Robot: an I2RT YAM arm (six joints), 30 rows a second.
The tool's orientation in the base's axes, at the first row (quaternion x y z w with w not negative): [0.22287 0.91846 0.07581 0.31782]
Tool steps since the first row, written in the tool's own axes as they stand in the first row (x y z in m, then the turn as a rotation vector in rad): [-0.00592 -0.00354 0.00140 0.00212 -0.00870 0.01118]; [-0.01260 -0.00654 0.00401 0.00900 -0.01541 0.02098]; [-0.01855 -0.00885 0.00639 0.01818 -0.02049 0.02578]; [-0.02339 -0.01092 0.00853 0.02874 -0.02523 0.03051]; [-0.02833 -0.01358 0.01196 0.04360 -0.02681 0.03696]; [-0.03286 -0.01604 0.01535 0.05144 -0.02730 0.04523]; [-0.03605 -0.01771 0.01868 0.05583 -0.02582 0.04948]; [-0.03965 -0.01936 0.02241 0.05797 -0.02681 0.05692]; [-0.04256 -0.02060 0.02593 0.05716 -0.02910 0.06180]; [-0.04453 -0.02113 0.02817 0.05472 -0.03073 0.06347]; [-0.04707 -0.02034 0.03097 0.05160 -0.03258 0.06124]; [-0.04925 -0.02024 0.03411 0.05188 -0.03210 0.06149]
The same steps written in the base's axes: [0.00372 -0.00586 0.00116 0.00228 -0.00679 -0.01240]; [0.00892 -0.01159 0.00194 0.00110 -0.00963 -0.02578]; [0.01371 -0.01637 0.00269 -0.00418 -0.00996 -0.03603]; [0.01766 -0.02043 0.00309 -0.01035 -0.00936 -0.04689]; [0.02227 -0.02507 0.00236 -0.01732 -0.00398 -0.06058]; [0.02664 -0.02934 0.00150 -0.01786 -0.00084 -0.07153]; [0.03033 -0.03229 0.00016 -0.01777 0.00247 -0.07688]; [0.03455 -0.03541 -0.00126 -0.01503 0.00255 -0.08418]; [0.03831 -0.03785 -0.00277 -0.01228 0.00013 -0.08822]; [0.04088 -0.03923 -0.00360 -0.01013 -0.00244 -0.08865]; [0.04467 -0.03970 -0.00418 -0.01000 -0.00551 -0.08570]; [0.04816 -0.04061 -0.00542 -0.00986 -0.00495 -0.08591]
